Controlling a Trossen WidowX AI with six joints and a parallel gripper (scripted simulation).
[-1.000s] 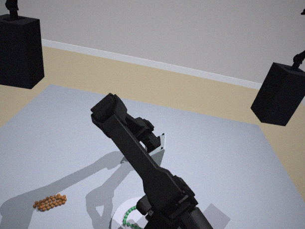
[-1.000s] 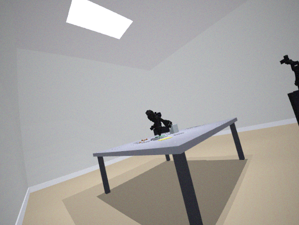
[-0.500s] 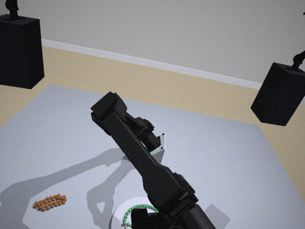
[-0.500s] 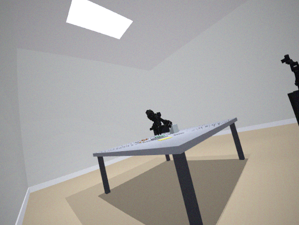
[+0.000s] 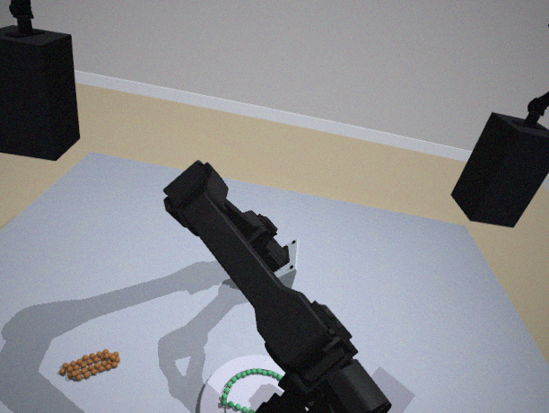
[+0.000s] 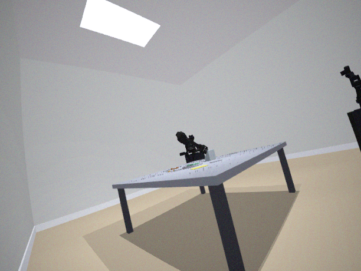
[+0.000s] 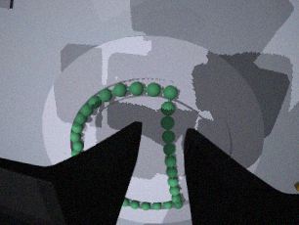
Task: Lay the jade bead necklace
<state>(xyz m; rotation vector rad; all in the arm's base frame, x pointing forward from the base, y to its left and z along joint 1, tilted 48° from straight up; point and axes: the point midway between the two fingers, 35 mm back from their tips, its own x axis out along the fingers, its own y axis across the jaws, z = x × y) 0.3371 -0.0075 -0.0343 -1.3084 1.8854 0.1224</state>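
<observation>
The round bead board lies 30 mm behind my gripper tip, 40 mm to the right of it and 40 mm below it. The rest, counted from my gripper tip: yellow strip (160 mm ahead, 180 mm to the left, 50 mm below); then flat grey square (80 mm behind, 190 mm to the left, 50 mm below).
</observation>
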